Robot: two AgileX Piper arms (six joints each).
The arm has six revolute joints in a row. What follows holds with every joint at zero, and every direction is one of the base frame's. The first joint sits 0.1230 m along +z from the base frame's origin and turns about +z. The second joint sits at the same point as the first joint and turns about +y. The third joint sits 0.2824 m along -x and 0.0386 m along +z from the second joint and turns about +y. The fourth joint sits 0.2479 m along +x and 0.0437 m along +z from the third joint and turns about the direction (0.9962, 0, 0.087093). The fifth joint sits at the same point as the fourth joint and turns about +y. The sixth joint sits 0.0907 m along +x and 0.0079 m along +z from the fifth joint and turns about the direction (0.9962, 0, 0.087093). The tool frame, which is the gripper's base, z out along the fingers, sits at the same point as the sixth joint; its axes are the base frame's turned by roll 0.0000, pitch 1.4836 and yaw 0.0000 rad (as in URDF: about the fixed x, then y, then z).
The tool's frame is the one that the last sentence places.
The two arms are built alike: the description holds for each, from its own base.
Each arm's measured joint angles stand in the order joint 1, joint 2, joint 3, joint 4, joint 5, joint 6.
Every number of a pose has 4 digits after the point.
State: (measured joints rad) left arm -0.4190 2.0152 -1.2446 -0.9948 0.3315 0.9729; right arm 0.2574 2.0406 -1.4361 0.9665 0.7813 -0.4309
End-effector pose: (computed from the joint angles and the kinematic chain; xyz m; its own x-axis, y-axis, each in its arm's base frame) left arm 0.3746 -0.1941 0.1532 -0.6953 0.3138 -0.6466 0.5552 0.8059 -0.2058; right arm 0.4016 0.1603 0.1888 -0.9522 0.0529 -0.3009 -0.1638 0.7431 0.6489
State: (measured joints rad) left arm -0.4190 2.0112 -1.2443 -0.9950 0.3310 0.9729; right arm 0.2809 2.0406 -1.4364 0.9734 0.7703 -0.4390
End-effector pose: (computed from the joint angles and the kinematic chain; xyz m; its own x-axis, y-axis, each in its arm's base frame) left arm 0.3744 -0.1940 0.1548 -0.6930 0.3125 -0.6496 0.5556 0.8058 -0.2050; right arm 0.3989 0.1697 0.1892 -0.9495 0.0362 -0.3116 -0.1843 0.7392 0.6477
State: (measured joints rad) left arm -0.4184 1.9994 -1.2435 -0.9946 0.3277 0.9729; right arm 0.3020 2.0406 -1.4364 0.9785 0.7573 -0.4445
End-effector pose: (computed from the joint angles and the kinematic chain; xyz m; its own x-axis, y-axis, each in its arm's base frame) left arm 0.3743 -0.1933 0.1596 -0.6856 0.3086 -0.6593 0.5561 0.8065 -0.2008; right arm 0.3964 0.1778 0.1894 -0.9464 0.0238 -0.3220 -0.2010 0.7368 0.6455
